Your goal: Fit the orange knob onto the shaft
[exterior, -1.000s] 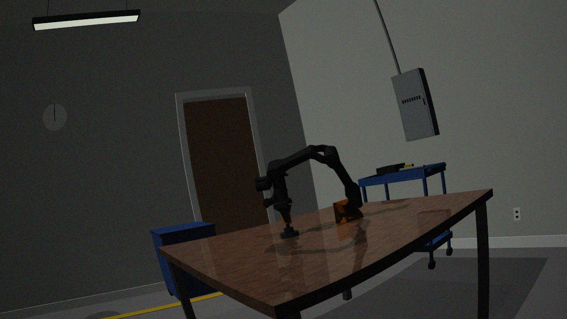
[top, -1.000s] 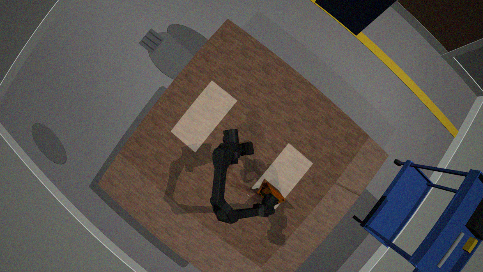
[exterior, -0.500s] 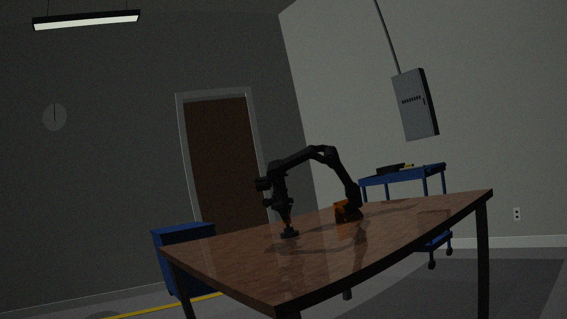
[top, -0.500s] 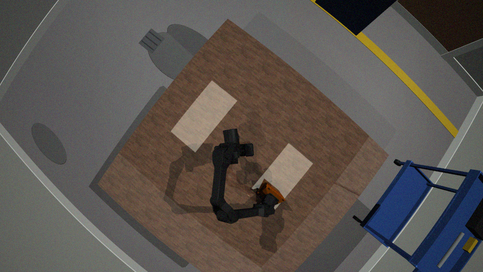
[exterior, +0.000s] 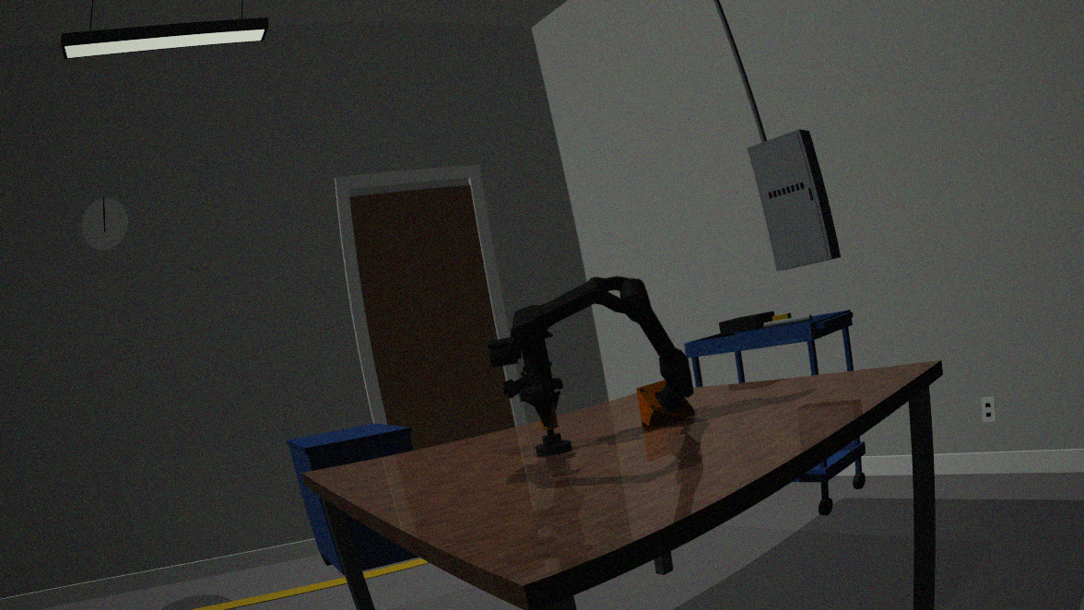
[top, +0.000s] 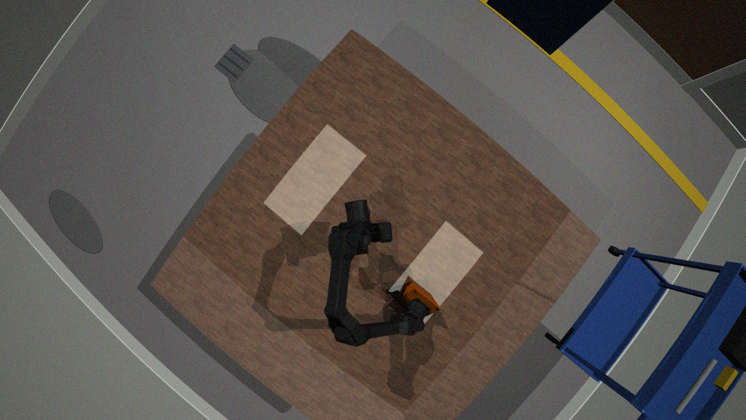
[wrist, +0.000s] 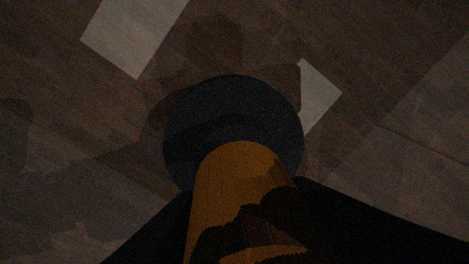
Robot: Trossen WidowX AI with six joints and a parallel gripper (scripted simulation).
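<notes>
My gripper tip is now 2 cm below the orange knob. Also, from my gripper tip: round dark pedestal: 4 cm below.
</notes>
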